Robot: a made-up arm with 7 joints. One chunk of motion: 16 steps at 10 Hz.
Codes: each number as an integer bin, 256 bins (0 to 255) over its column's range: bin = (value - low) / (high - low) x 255, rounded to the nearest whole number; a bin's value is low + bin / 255 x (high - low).
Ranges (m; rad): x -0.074..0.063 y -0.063..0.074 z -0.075..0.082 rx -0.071..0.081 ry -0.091..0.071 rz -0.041..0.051
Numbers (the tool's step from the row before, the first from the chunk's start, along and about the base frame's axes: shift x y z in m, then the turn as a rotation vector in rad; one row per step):
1: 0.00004 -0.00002 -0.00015 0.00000 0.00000 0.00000
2: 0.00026 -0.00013 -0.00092 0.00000 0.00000 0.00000
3: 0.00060 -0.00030 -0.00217 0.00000 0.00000 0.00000
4: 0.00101 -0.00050 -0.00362 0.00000 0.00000 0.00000
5: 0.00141 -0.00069 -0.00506 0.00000 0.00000 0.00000
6: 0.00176 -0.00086 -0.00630 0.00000 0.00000 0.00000
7: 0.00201 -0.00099 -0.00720 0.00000 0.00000 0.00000
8: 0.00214 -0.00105 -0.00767 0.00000 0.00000 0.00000
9: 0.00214 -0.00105 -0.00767 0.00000 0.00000 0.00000
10: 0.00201 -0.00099 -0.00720 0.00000 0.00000 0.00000
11: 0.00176 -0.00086 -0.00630 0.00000 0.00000 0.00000
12: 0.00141 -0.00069 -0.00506 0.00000 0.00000 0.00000
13: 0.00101 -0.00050 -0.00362 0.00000 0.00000 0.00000
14: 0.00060 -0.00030 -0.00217 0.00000 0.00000 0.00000
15: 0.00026 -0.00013 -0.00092 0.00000 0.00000 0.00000
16: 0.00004 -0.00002 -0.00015 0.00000 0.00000 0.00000
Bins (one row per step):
1: 138 117 122 119 143 114
2: 138 117 120 119 143 114
3: 139 117 118 119 143 114
4: 140 116 116 119 143 114
5: 140 116 114 119 143 114
6: 141 116 112 119 143 114
7: 141 115 110 119 143 114
8: 142 115 109 119 143 114
9: 142 115 109 119 143 114
10: 141 115 110 119 143 114
11: 141 116 112 119 143 114
12: 140 116 114 119 143 114
13: 140 116 116 119 143 114
14: 139 117 118 119 143 114
15: 138 117 120 119 143 114
16: 138 117 122 119 143 114

